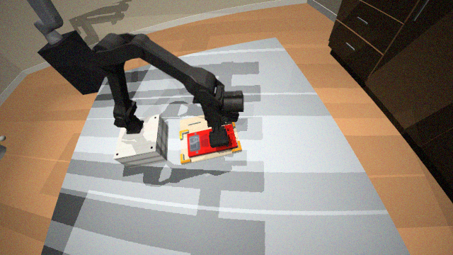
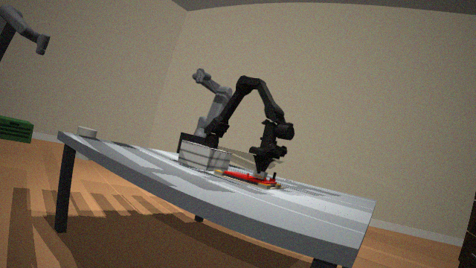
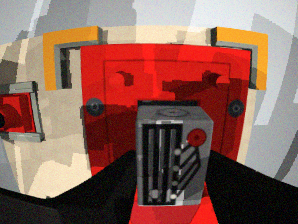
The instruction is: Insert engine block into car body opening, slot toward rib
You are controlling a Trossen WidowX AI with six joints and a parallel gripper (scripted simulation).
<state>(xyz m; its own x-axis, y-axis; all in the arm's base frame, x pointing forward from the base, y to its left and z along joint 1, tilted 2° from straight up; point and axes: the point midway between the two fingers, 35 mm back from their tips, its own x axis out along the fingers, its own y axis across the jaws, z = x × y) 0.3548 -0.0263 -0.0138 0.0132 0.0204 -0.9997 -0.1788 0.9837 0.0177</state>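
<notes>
Now: gripper tip 1 cm above the grey engine block.
</notes>
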